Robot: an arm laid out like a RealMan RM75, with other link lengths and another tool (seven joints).
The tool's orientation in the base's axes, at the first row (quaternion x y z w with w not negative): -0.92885, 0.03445, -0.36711, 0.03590
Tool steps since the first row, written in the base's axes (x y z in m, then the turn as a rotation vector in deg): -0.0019, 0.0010, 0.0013, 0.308, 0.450, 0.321; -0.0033, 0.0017, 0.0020, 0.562, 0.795, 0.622; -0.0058, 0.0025, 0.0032, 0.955, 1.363, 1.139; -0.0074, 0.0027, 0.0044, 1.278, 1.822, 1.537; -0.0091, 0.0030, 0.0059, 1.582, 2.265, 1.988; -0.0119, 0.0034, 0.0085, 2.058, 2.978, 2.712; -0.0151, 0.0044, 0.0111, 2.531, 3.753, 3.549; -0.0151, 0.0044, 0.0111, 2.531, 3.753, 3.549; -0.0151, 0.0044, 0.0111, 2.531, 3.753, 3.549; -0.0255, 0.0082, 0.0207, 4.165, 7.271, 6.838
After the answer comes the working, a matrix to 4 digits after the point.
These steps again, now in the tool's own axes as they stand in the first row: -0.0006, -0.0010, -0.0022, 0.402, -0.489, -0.004; -0.0012, -0.0018, -0.0036, 0.760, -0.869, -0.035; -0.0023, -0.0026, -0.0062, 1.346, -1.497, -0.119; -0.0026, -0.0028, -0.0082, 1.810, -2.002, -0.169; -0.0029, -0.0032, -0.0104, 2.298, -2.496, -0.270; -0.0032, -0.0037, -0.0142, 3.072, -3.290, -0.442; -0.0038, -0.0048, -0.0182, 3.915, -4.156, -0.696; -0.0038, -0.0048, -0.0182, 3.915, -4.156, -0.696; -0.0038, -0.0048, -0.0182, 3.915, -4.156, -0.696; -0.0052, -0.0091, -0.0322, 7.022, -8.021, -1.826
The tool's axes in the first row as the columns of a matrix, in the base's axes (rounded; the answer above uses it unrounded):
0.7281, -0.0376, 0.6844
-0.0904, -0.9950, 0.0414
0.6795, -0.0920, -0.7279

